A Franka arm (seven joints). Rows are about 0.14 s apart.
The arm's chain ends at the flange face. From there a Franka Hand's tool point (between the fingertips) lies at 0.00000 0.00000 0.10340 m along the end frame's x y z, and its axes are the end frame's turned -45 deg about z.
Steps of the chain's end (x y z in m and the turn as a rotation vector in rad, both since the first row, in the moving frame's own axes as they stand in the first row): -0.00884 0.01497 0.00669 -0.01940 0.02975 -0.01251; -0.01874 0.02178 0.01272 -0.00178 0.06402 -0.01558; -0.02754 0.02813 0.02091 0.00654 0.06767 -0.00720; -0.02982 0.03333 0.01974 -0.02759 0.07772 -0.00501; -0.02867 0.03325 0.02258 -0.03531 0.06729 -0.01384; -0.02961 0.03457 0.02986 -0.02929 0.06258 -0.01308; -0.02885 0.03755 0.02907 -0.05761 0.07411 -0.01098
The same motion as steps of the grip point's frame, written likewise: -0.01606 0.00792 0.00662 -0.03475 0.00732 -0.01251; -0.02407 0.00692 0.01251 -0.04653 0.04401 -0.01558; -0.03393 0.00486 0.02067 -0.04323 0.05247 -0.00720; -0.04097 0.01016 0.01939 -0.07447 0.03545 -0.00501; -0.04140 0.01072 0.02228 -0.07255 0.02261 -0.01384; -0.04291 0.01020 0.02961 -0.06496 0.02354 -0.01308; -0.04569 0.01576 0.02861 -0.09314 0.01167 -0.01098
